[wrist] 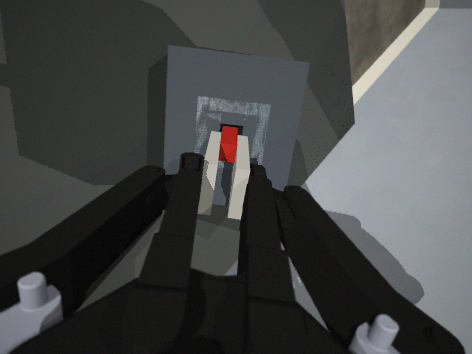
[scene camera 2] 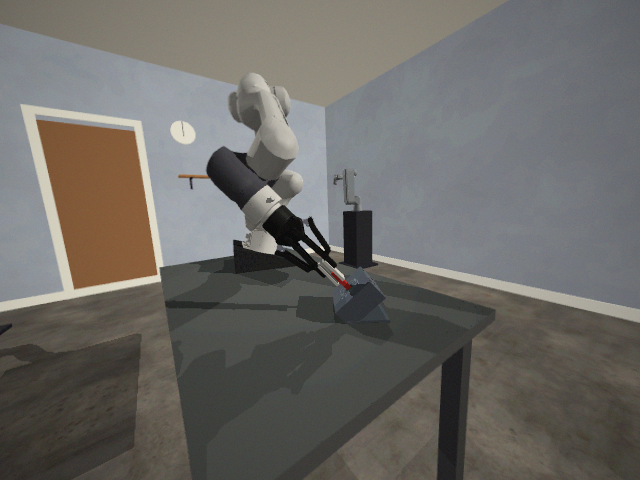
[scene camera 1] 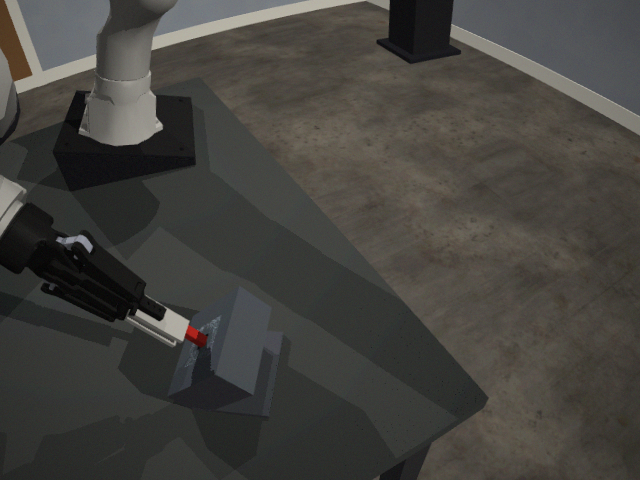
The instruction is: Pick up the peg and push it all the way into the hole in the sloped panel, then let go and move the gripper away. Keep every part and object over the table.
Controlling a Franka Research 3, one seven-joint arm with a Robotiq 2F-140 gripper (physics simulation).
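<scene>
The red peg (scene camera 1: 196,335) (scene camera 2: 340,281) (wrist: 229,142) is tilted, with its far end at the dark square hole (wrist: 238,127) in the sloped panel. A dark sliver of the hole shows beyond and beside the peg's end; how deep the peg sits is hard to tell. The grey sloped panel (scene camera 1: 242,341) (scene camera 2: 361,301) (wrist: 280,90) stands on the table. My gripper (scene camera 1: 178,330) (scene camera 2: 336,274) (wrist: 226,152) is shut on the peg, its pale fingertips on either side of it, close to the panel's face and a short way off it.
The dark table (scene camera 1: 330,310) (scene camera 2: 248,372) carries the arm's black base (scene camera 1: 175,124) (scene camera 2: 245,260) behind the panel. The table's edge and corner lie to the right of the panel in the first scene view. A black pedestal (scene camera 1: 421,25) (scene camera 2: 357,237) stands on the floor beyond.
</scene>
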